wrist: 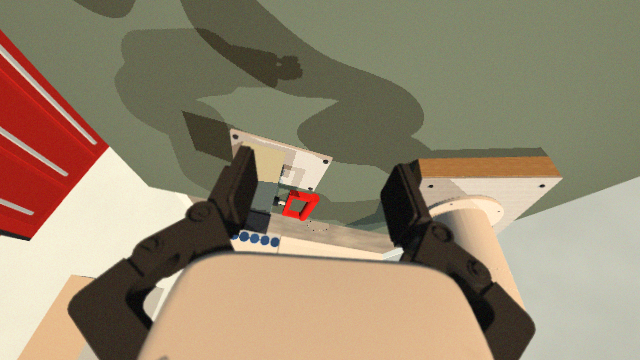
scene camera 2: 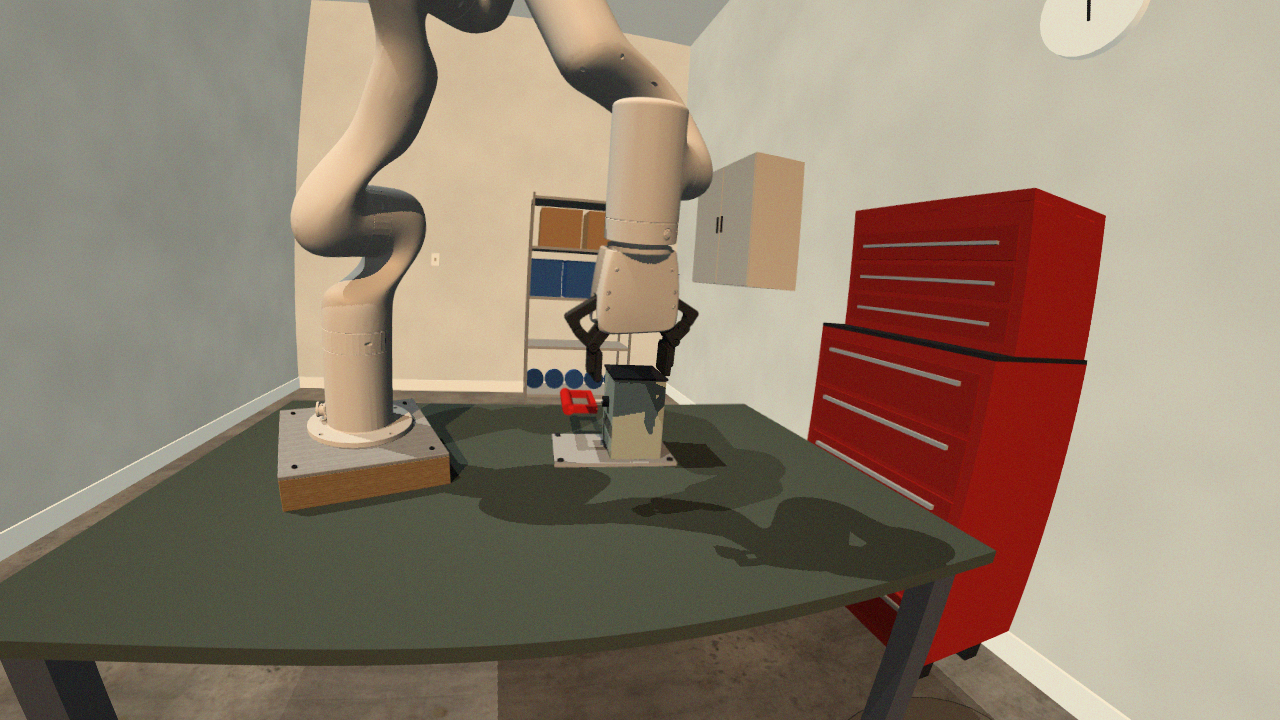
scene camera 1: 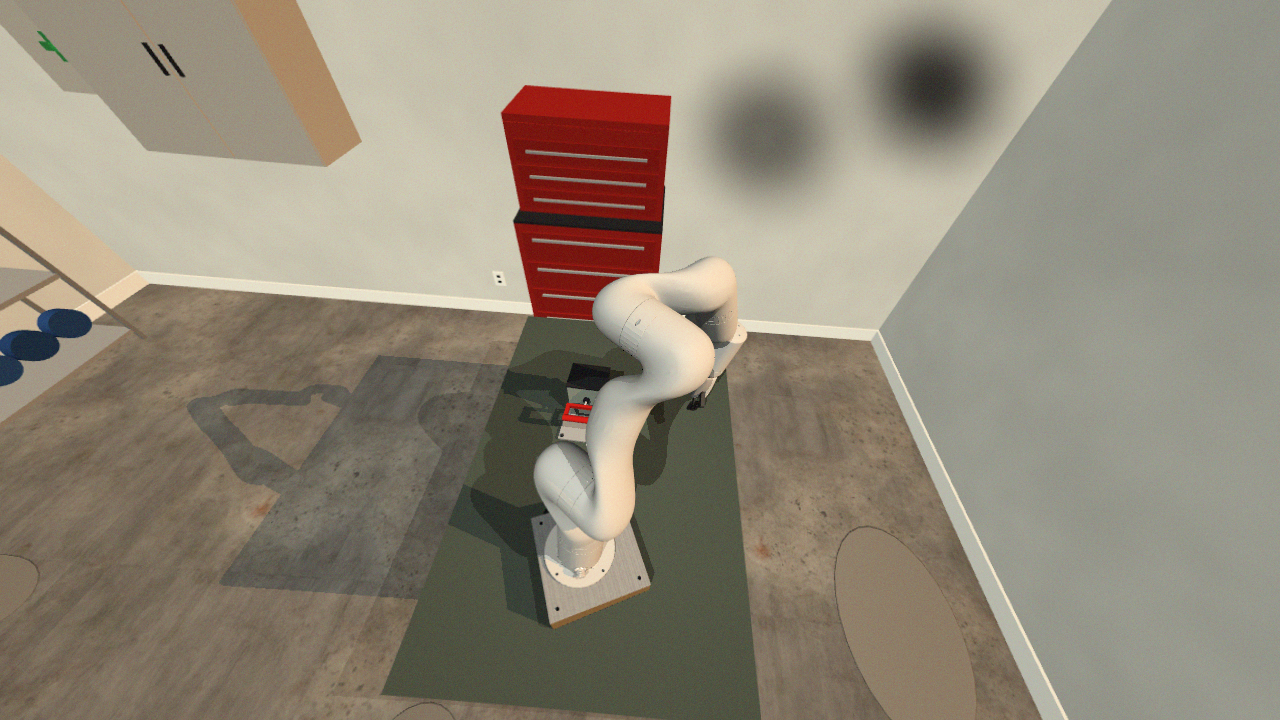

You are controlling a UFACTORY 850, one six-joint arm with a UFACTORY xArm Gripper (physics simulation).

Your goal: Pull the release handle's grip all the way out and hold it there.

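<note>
The release handle's red grip (scene camera 1: 575, 420) (scene camera 2: 565, 402) (wrist: 311, 207) is an open rectangular frame on a short rod at the side of an upright box (scene camera 2: 635, 438) (wrist: 266, 167) with a black top. The box stands on a pale base plate (scene camera 1: 574, 431) (scene camera 2: 572, 450) (wrist: 312, 167). The grip faces the arm's base side. My gripper (scene camera 2: 629, 372) (wrist: 323, 171) is open and empty, apart from the grip and box. In scene camera 1 part of it shows to the right of the box; in scene camera 2 its fingers appear around the box top's height. The arm partly hides the grip in scene camera 1.
The arm's mounting block (scene camera 1: 617, 586) (scene camera 2: 362, 488) (wrist: 480, 167) stands on the green table (scene camera 1: 680, 644) (scene camera 2: 358, 573) (wrist: 500, 75). A red drawer cabinet (scene camera 1: 590, 107) (scene camera 2: 1056, 286) (wrist: 30, 125) stands beyond the table's far end.
</note>
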